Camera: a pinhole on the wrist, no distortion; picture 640 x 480 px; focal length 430.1 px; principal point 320.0 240.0 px. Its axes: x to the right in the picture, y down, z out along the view. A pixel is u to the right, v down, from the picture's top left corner.
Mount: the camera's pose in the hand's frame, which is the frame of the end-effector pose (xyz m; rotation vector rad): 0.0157 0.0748 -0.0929 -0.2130 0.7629 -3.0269
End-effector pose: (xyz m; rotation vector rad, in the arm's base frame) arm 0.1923 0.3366 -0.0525 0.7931 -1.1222 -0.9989
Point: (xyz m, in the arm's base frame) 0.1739 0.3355 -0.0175
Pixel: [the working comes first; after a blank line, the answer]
In the camera's frame: 0.0223 -0.0143 0.1265

396 191
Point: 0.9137 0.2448 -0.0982
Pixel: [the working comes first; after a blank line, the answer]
In the camera's frame: -0.2176 0.2687 -0.5250

behind the camera
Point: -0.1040 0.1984 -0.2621
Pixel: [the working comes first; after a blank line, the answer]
In the camera's frame: 0.0541 0.1833 0.4668

370 409
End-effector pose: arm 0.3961 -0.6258 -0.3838 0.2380 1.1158 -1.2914
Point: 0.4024 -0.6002 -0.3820
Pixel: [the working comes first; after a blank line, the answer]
In the camera's frame: 0.0469 0.0177 0.0936

536 321
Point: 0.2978 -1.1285 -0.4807
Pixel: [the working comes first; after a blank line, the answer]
In the camera's frame: -0.3305 0.0791 0.4855

27 310
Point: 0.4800 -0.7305 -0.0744
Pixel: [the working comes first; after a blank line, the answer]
In the camera's frame: 0.2473 -0.0181 0.3696

608 219
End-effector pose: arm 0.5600 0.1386 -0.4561 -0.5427 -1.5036 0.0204
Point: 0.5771 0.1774 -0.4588
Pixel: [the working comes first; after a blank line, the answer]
In the camera's frame: 0.0165 -0.0120 0.0937

396 185
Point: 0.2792 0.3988 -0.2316
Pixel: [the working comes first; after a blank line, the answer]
In the camera's frame: -0.1984 -0.2005 0.4219

118 36
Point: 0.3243 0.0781 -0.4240
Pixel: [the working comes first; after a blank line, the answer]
In the camera's frame: 0.0750 0.0495 0.3540

411 300
